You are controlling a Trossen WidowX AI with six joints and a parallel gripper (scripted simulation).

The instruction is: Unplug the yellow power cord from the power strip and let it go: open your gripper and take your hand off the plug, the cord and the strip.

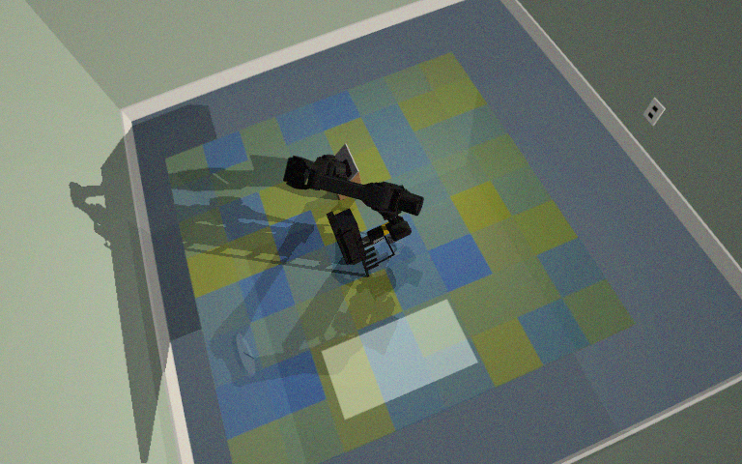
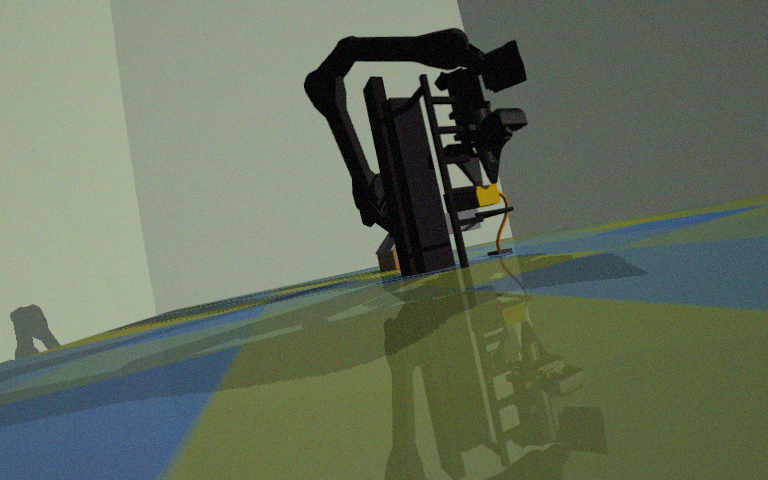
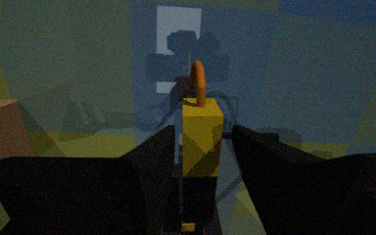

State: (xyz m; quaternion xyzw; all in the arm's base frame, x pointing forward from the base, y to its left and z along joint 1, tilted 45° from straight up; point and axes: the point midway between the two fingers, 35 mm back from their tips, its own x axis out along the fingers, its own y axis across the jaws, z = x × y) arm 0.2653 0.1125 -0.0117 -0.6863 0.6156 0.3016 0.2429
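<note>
The yellow plug lies 30 mm to the right of my gripper tip, 10 mm below it and 10 mm ahead of it.
</note>
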